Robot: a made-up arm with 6 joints.
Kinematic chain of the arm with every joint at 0, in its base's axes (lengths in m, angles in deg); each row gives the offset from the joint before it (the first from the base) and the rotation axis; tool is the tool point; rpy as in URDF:
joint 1: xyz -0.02 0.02 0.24 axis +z
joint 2: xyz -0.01 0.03 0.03 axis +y
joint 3: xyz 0 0.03 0.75 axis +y
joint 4: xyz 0 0 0.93 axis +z
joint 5: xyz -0.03 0 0.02 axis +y
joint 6: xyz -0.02 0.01 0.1 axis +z
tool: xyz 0.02 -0.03 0 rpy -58.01 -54.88 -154.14
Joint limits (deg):
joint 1: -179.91..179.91
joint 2: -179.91..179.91
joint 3: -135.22..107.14
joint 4: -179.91..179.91
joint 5: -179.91..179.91
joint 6: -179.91..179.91
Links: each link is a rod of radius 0.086 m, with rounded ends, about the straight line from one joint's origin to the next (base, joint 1, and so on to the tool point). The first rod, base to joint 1, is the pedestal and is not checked.
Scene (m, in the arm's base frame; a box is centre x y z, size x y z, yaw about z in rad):
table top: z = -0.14
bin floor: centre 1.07 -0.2 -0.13 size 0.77 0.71 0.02 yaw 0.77
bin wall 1: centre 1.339 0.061 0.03 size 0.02 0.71 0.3 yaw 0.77
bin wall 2: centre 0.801 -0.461 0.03 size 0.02 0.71 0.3 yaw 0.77
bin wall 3: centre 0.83 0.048 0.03 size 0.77 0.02 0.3 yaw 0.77
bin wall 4: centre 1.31 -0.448 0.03 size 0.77 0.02 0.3 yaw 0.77
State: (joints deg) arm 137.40 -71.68 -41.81 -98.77 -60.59 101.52
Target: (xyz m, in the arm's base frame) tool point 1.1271 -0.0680 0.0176
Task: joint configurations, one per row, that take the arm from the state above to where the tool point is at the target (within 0.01 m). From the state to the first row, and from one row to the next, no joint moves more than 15 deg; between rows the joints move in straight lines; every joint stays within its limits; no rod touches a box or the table.
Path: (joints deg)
1: 122.53 -62.10 -28.31 -101.12 -60.71 102.00
2: 107.66 -52.53 -14.82 -103.47 -60.83 102.48
3: 92.79 -42.95 -1.32 -105.83 -60.95 102.96
4: 77.92 -33.38 12.18 -108.18 -61.07 103.44
5: 63.05 -23.80 25.67 -110.53 -61.19 103.92
6: 48.18 -14.22 39.17 -112.88 -61.31 104.41
7: 33.31 -4.65 52.67 -115.23 -61.43 104.89
8: 18.44 4.93 66.16 -117.59 -61.54 105.37
9: 3.57 14.50 79.66 -119.94 -61.66 105.85
10: -11.30 24.08 93.16 -122.29 -61.78 106.33
11: -11.26 34.22 92.51 -122.20 -60.62 105.99
12: -11.23 44.36 91.85 -122.11 -59.45 105.66

